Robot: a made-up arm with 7 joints.
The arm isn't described. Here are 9 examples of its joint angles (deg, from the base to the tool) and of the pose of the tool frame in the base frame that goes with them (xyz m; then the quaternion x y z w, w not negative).
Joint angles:
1: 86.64 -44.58 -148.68 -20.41 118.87 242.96 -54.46
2: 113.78 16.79 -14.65 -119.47 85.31 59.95 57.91
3: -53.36 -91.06 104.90 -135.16 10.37 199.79 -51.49
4: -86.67 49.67 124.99 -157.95 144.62 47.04 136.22
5: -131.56 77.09 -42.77 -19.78 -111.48 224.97 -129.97
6: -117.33 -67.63 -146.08 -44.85 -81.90 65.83 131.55
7: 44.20 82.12 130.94 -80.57 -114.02 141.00 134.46
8: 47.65 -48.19 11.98 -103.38 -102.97 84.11 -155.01
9: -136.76 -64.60 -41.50 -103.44 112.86 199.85 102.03
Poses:
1: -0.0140 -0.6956 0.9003 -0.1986 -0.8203 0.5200 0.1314
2: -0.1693 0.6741 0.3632 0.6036 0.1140 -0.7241 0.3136
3: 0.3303 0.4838 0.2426 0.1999 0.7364 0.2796 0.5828
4: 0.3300 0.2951 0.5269 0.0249 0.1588 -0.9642 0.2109
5: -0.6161 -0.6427 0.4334 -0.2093 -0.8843 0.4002 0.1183
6: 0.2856 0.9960 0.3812 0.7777 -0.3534 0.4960 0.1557
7: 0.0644 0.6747 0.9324 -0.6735 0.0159 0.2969 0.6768
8: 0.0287 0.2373 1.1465 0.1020 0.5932 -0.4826 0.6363
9: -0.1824 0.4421 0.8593 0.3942 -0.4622 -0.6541 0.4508
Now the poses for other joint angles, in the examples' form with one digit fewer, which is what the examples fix.
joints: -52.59 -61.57 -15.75 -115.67 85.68 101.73 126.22
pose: -0.097 -0.218 1.066 -0.068 0.593 0.148 0.789
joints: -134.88 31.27 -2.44 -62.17 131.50 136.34 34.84
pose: -0.678 -0.564 0.724 0.353 0.418 -0.737 0.397
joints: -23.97 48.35 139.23 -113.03 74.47 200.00 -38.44
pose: 0.186 0.413 0.880 -0.629 -0.153 -0.076 0.758
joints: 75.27 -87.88 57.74 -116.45 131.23 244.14 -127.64
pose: -0.456 -0.158 0.680 -0.341 -0.278 -0.857 0.268
